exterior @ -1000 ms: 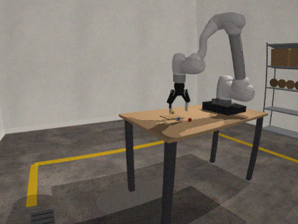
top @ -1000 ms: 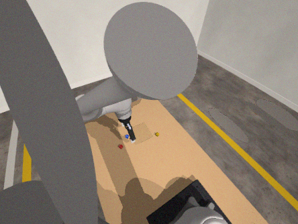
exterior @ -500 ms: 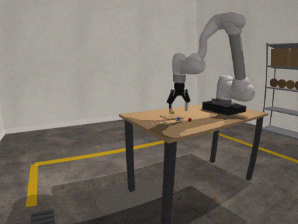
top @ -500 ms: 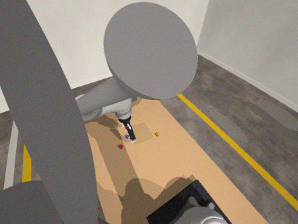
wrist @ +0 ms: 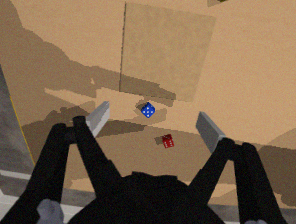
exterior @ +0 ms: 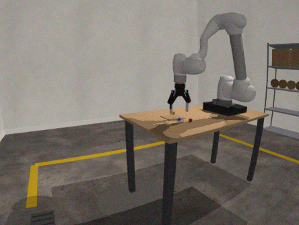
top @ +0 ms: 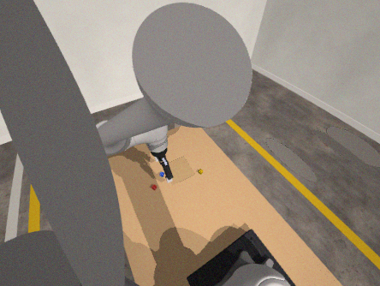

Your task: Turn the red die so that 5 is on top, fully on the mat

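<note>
The blue die is 10 mm ahead of my hand, 10 mm to the left of it and 50 mm below it. Also, from my hand: red die (20 mm behind, 90 mm to the left, 50 mm below); then tan mat (20 mm behind, 80 mm to the right, 60 mm below); then yellow die (120 mm behind, 160 mm to the right, 50 mm below).
</note>
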